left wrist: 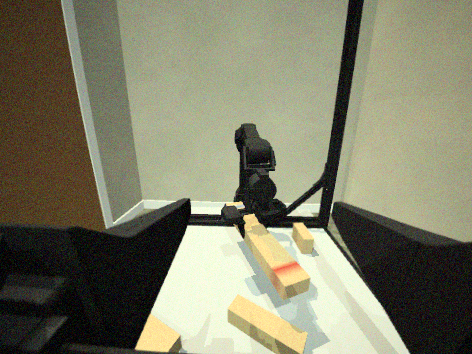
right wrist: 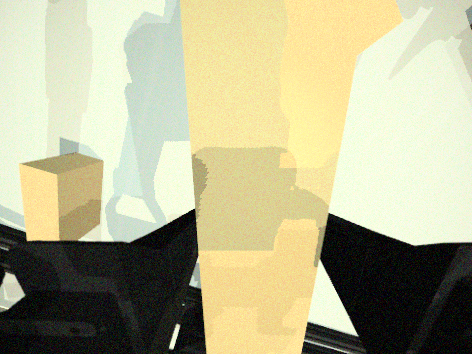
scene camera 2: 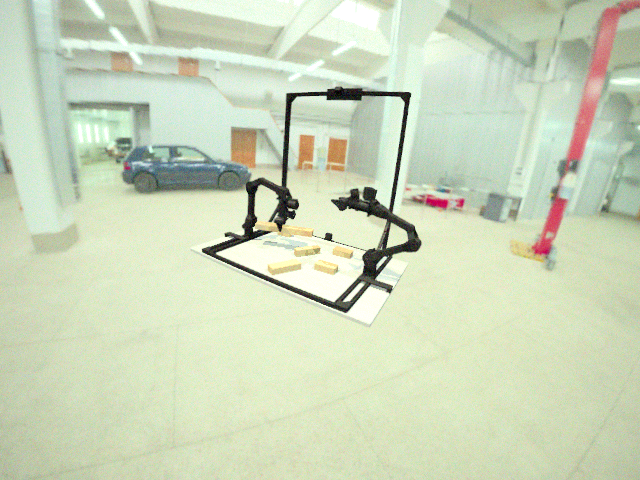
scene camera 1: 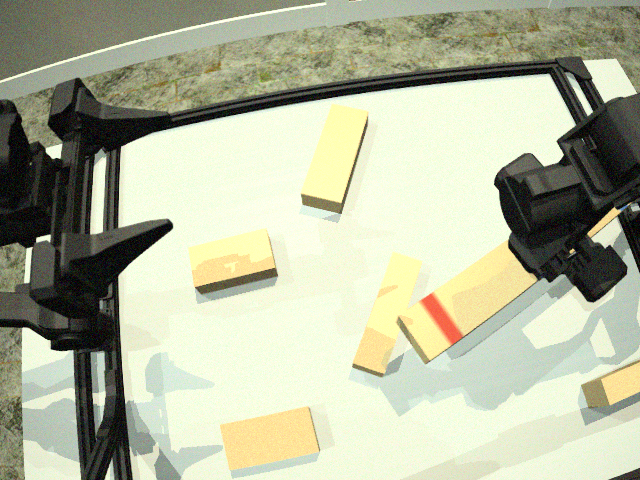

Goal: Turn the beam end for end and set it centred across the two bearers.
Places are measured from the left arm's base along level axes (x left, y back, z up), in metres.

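Pixels of known places: left gripper, between the fingertips: (left wrist: pixel 261 206) (scene camera 2: pixel 335 199) (scene camera 1: pixel 170 166); right gripper, between the fingertips: (left wrist: pixel 253 235) (right wrist: pixel 254 211) (scene camera 2: pixel 281 230); left arm's base, origin of its link: (scene camera 2: pixel 369 274) (scene camera 1: pixel 93 331); right arm's base, origin of its link: (right wrist: pixel 199 315) (scene camera 2: pixel 248 235).
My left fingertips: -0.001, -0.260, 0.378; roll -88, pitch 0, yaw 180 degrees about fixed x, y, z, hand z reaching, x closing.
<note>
Ahead of a thing's pixels: the offset from my left fingertips to its top centre, as dx, dy, dz.
The long wooden beam @(-0.034, -0.363, -0.243) (scene camera 1: pixel 485 294) (scene camera 2: pixel 299 230) (left wrist: pixel 272 252) (right wrist: pixel 250 100) has a red stripe near its lower-left end in scene camera 1. A blue mark shows near its other end. My right gripper (scene camera 1: pixel 566 255) (scene camera 2: pixel 279 226) (right wrist: pixel 254 211) is shut on it and holds it above the table, slanting. Two short blocks of like size, an upper one @(+0.075, +0.027, -0.359) (scene camera 1: pixel 232 263) (scene camera 2: pixel 326 266) and a lower one @(-0.187, +0.009, -0.359) (scene camera 1: pixel 271 439) (scene camera 2: pixel 342 252), lie apart at the left of scene camera 1; they look like the bearers. My left gripper (scene camera 1: pixel 168 170) (scene camera 2: pixel 336 204) is open and empty, raised at the far left there.
A narrow block @(-0.045, -0.178, -0.353) (scene camera 1: pixel 387 312) (scene camera 2: pixel 307 251) (left wrist: pixel 267 325) lies beside the beam's striped end. A longer block @(+0.223, -0.156, -0.359) (scene camera 1: pixel 334 157) (scene camera 2: pixel 284 267) lies at the upper middle. Another block @(-0.225, -0.500, -0.334) (scene camera 1: pixel 615 387) (left wrist: pixel 302 237) (right wrist: pixel 60 200) lies at the lower right. A black frame (scene camera 1: pixel 361 87) edges the table.
</note>
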